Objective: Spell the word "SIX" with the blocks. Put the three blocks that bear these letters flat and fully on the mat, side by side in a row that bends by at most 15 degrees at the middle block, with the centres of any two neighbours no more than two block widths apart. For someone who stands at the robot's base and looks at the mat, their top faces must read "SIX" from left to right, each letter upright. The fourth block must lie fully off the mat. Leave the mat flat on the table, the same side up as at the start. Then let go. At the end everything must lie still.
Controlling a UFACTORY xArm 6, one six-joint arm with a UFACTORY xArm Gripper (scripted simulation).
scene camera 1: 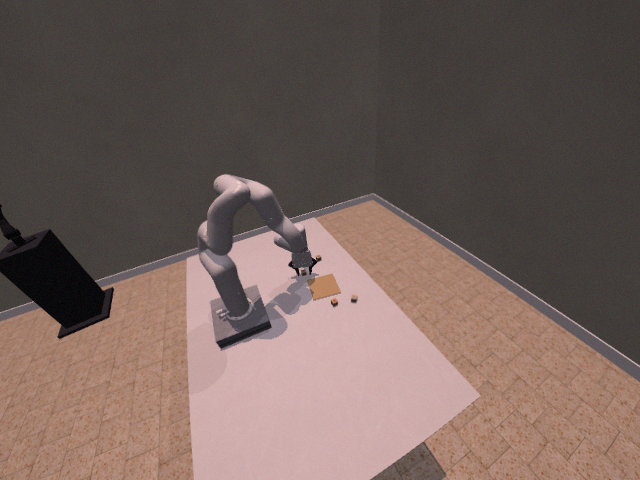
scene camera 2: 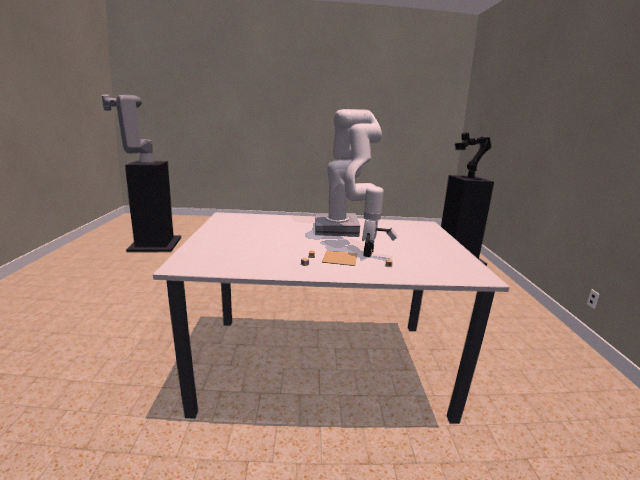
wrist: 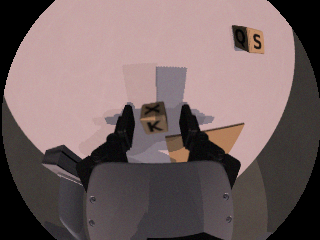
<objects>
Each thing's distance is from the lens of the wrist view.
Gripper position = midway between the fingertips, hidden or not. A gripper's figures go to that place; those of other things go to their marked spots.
my gripper (wrist: 156, 113): 14 cm
tan mat (wrist: 225, 137): 22 cm
</objects>
